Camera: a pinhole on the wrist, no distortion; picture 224 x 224 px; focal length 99.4 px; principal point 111.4 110.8 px. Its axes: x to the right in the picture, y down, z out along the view. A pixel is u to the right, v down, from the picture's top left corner.
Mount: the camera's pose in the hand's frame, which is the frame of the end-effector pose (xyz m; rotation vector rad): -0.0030 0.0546 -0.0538 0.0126 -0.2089 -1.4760
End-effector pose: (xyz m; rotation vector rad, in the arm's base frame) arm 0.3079 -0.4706 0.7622 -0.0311 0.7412 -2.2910
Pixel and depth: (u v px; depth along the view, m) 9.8 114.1 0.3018
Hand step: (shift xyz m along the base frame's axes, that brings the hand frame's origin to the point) 0.3422 -0.2908 -0.0246
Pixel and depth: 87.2 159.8 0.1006
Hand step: 0.0497 -0.0983 -0.0145
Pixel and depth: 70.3 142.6 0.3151
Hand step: 0.1734 -0.2853 0.0833
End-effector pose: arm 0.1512 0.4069 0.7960 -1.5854 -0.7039 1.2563
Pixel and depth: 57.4 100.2 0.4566
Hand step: -0.4192 -0.1349 -0.2708
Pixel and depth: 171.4 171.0 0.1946
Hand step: -0.1279 0.1465 -0.0140
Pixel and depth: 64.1 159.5 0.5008
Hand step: -0.4159 0.1303 -0.4057
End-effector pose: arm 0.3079 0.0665 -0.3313 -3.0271 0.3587 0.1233
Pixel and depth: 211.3 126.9 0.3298
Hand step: 0.0585 0.2467 -0.3028
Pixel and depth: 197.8 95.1 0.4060
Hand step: -0.0618 0.3044 -0.3507
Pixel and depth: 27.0 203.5 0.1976
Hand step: 0.0600 -0.2706 -0.1755
